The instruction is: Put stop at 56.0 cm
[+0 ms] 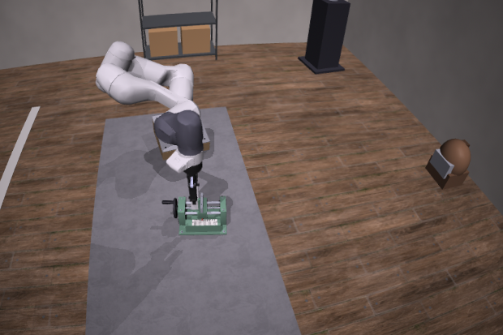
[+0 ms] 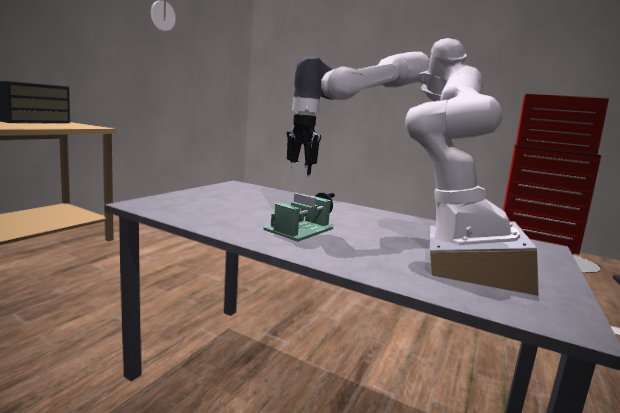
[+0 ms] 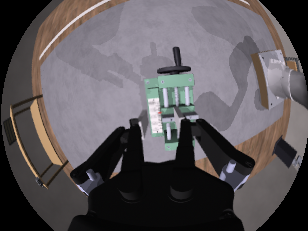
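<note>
My hand is 80 mm past the black handwheel, 90 mm to the left of it and 90 mm above it. Also, from my hand: stop carriage (20 mm behind, 30 mm to the left, 100 mm below).
</note>
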